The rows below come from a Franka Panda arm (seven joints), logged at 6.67 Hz.
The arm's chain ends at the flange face. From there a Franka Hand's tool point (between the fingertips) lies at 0.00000 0.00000 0.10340 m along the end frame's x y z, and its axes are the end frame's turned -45 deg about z.
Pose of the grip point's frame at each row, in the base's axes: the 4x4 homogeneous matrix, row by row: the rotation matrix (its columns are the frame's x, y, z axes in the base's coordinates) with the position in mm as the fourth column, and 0 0 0 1 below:
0.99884 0.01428 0.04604 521.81; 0.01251 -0.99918 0.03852 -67.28; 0.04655 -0.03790 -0.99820 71.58; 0 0 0 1
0.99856 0.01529 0.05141 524.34; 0.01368 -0.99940 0.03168 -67.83; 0.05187 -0.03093 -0.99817 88.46; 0 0 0 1
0.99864 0.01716 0.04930 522.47; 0.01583 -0.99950 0.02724 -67.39; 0.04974 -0.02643 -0.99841 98.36; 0 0 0 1
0.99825 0.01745 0.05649 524.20; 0.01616 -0.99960 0.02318 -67.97; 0.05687 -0.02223 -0.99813 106.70; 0 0 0 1
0.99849 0.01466 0.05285 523.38; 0.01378 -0.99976 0.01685 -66.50; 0.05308 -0.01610 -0.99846 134.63; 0 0 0 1
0.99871 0.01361 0.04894 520.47; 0.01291 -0.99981 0.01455 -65.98; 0.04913 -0.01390 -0.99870 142.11; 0 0 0 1
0.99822 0.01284 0.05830 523.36; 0.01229 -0.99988 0.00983 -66.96; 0.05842 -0.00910 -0.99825 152.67; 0 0 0 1
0.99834 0.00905 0.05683 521.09; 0.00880 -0.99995 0.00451 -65.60; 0.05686 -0.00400 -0.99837 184.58; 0 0 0 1
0.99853 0.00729 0.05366 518.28; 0.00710 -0.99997 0.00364 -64.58; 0.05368 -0.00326 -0.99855 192.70; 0 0 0 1
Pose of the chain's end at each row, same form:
0.71638 -0.69619 0.04604 517.05; -0.69768 -0.71537 0.03852 -71.26; 0.00612 -0.05972 -0.99820 174.79; 0 0 0 1
0.71690 -0.69528 0.05141 519.02; -0.69701 -0.71636 0.03168 -71.11; 0.01481 -0.05855 -0.99817 191.67; 0 0 0 1
0.71828 -0.69401 0.04930 517.37; -0.69556 -0.71795 0.02724 -70.21; 0.01648 -0.05386 -0.99841 201.60; 0 0 0 1
0.71821 -0.69353 0.05649 518.36; -0.69540 -0.71825 0.02318 -70.37; 0.02449 -0.05593 -0.99813 209.91; 0 0 0 1
0.71641 -0.69567 0.05285 517.92; -0.69719 -0.71668 0.01685 -68.24; 0.02615 -0.04892 -0.99846 237.87; 0 0 0 1
0.71582 -0.69657 0.04894 515.41; -0.69784 -0.71610 0.01455 -67.48; 0.02491 -0.04457 -0.99870 245.38; 0 0 0 1
0.71493 -0.69677 0.05830 517.33; -0.69833 -0.71571 0.00983 -67.98; 0.03487 -0.04774 -0.99825 255.89; 0 0 0 1
0.71233 -0.69953 0.05683 515.21; -0.70085 -0.71329 0.00451 -66.07; 0.03738 -0.04303 -0.99837 287.81; 0 0 0 1
0.71122 -0.70091 0.05366 512.73; -0.70207 -0.71211 0.00364 -64.96; 0.03565 -0.04026 -0.99855 295.95; 0 0 0 1

